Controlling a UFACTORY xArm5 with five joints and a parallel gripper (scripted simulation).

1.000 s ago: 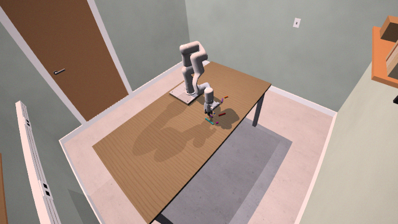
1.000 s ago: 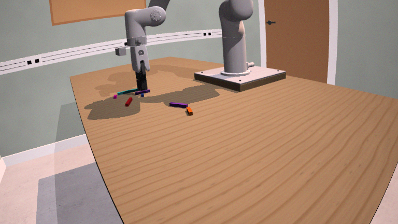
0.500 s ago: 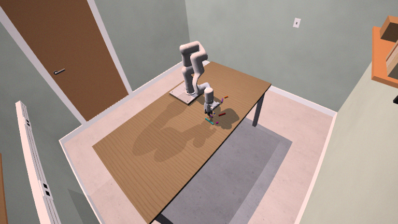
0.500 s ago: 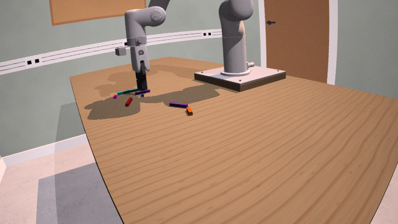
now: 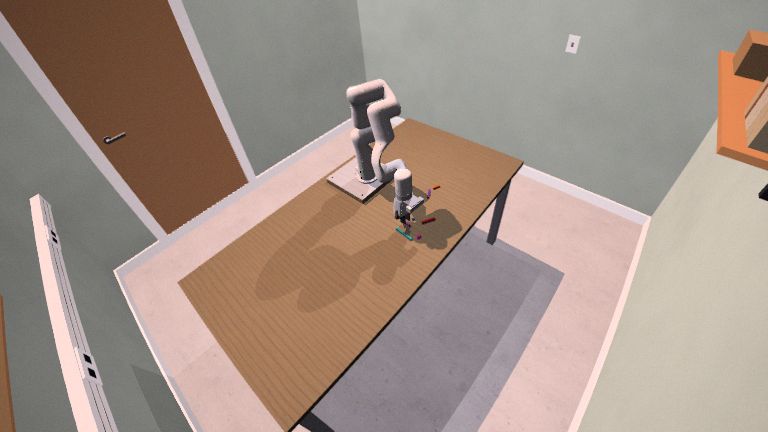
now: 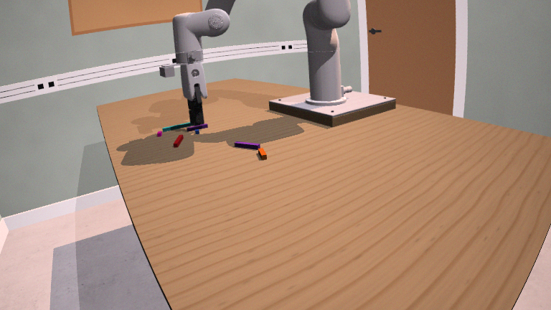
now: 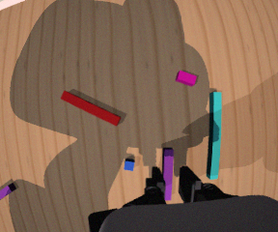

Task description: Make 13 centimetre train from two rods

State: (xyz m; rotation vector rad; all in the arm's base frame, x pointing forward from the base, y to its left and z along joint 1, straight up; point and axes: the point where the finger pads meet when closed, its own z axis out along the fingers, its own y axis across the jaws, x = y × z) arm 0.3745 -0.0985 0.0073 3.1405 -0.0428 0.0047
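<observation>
Now: the blue rod 1 cm ahead of my hand, 4 cm to the left of it and 3 cm below it. Also, from my hand: turquoise rod (4 cm ahead, 6 cm to the right, 3 cm below); magenta rod (11 cm ahead, 2 cm to the right, 3 cm below); red rod (8 cm ahead, 8 cm to the left, 3 cm below).
</observation>
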